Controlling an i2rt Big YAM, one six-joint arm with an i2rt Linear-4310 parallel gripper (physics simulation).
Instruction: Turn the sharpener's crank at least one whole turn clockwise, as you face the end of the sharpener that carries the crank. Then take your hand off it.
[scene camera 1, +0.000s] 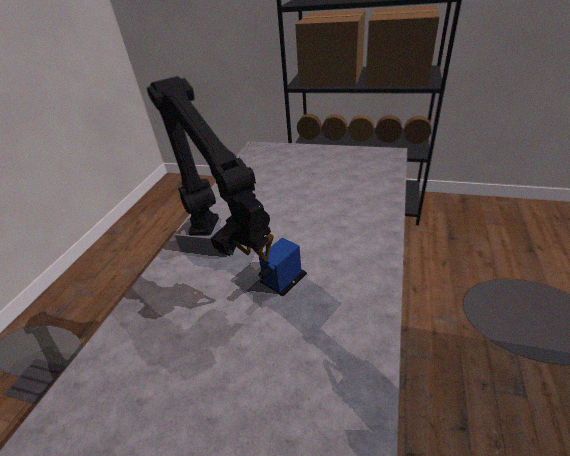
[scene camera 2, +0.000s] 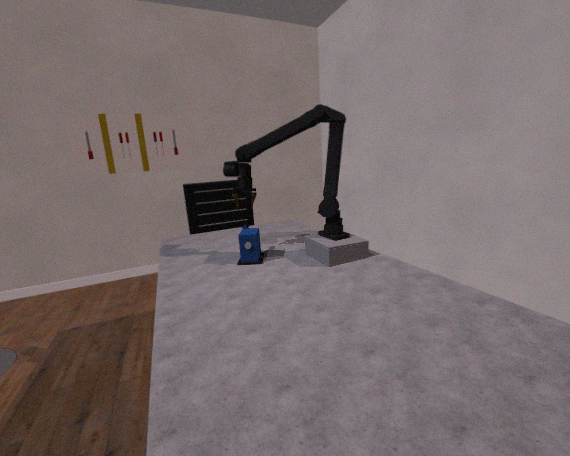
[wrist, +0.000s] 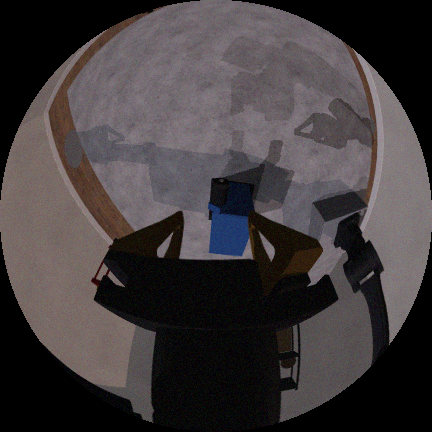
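Where they show: gripper, fingertip midpoint: (scene camera 1: 257, 257) (scene camera 2: 244, 209) (wrist: 215, 215); arm's base, origin of the base link: (scene camera 1: 204, 225) (scene camera 2: 333, 236) (wrist: 345, 229).
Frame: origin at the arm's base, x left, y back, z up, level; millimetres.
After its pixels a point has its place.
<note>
The sharpener (scene camera 1: 285, 265) @(x -222, y -340, z 18 mm) (scene camera 2: 249, 254) @(x -138, y -349, z -39 mm) (wrist: 229, 235) @(x -192, y -315, z 47 mm) is an upright blue box on a thin dark base. Its crank carries a dark cylindrical knob (scene camera 1: 264, 273) @(x -296, y -290, z 56 mm) (wrist: 219, 192) @(x -288, y -286, z 59 mm), on the end turned away from scene camera 2. In the wrist view the knob lies at the box's upper left; a short blue piece of the crank shows below it. My gripper (scene camera 1: 256, 256) @(x -301, y -279, z 127 mm) (scene camera 2: 245, 206) @(x -301, y -279, z 127 mm) (wrist: 215, 215) @(x -301, y -279, z 127 mm) is open, with its yellow-brown fingers apart and nothing between them. It hangs above the sharpener, and scene camera 2 shows a gap between fingertips and box. The crank's exact angle is hard to tell.
The sharpener stands on a grey table (scene camera 1: 320, 200) @(x 289, y -426, z -81 mm) (scene camera 2: 350, 325) @(x 432, y -345, z -80 mm) (wrist: 165, 75) @(x -542, y -290, z -81 mm). The arm's light grey base block (scene camera 1: 195, 244) @(x -68, y 22, z -35 mm) (scene camera 2: 332, 252) @(x 112, y -109, z -23 mm) (wrist: 332, 215) @(x -81, y -61, z -8 mm) is beside it. A black shelf rack (scene camera 1: 365, 90) with boxes stands behind the table's far end.
</note>
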